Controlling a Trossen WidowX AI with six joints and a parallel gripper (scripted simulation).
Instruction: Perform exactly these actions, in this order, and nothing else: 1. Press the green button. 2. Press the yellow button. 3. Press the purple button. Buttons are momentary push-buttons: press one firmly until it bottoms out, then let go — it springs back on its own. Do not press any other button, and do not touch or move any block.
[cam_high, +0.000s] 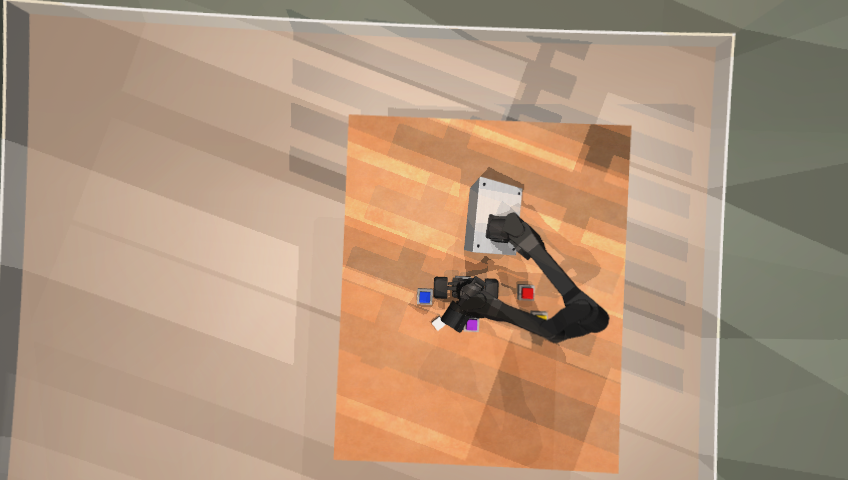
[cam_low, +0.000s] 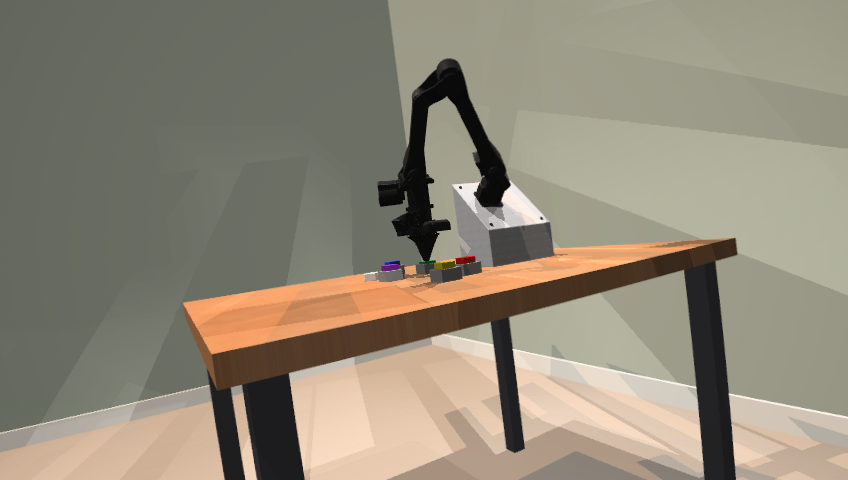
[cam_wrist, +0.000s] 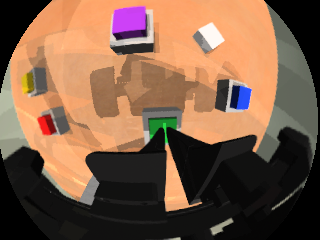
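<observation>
Now: the green button 10 mm below my gripper tip. Also, from my gripper tip: small white block: 140 mm ahead, 50 mm to the right, 20 mm below; then blue button: 60 mm ahead, 110 mm to the right; then purple button: 120 mm ahead, 50 mm to the left.
</observation>
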